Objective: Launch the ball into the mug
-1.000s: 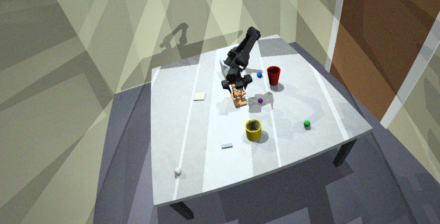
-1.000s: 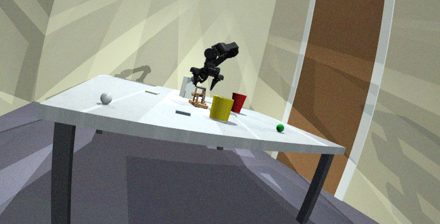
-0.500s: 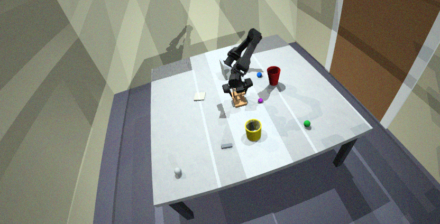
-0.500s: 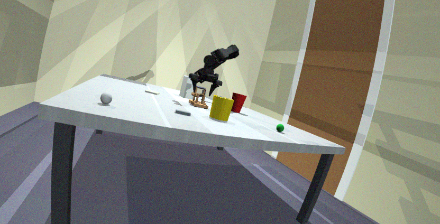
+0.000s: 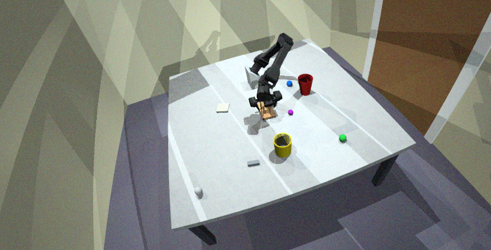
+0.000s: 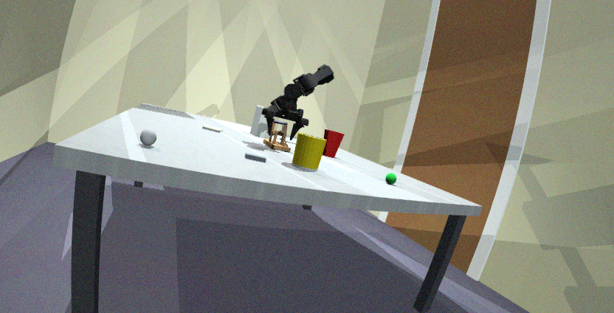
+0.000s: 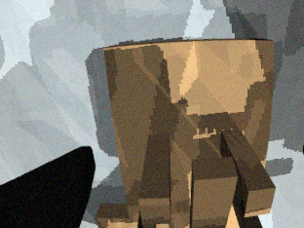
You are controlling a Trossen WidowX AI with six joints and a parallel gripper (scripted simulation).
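Right now the purple ball is 13 cm to the left of my gripper tip, 4 cm ahead of it and 3 cm below it. Round my gripper tip: wooden catapult: 7 cm behind, 2 cm to the left, 1 cm above; then yellow mug: 29 cm ahead, 2 cm to the left, 2 cm below; then blue ball: 22 cm behind, 21 cm to the left, 3 cm below.
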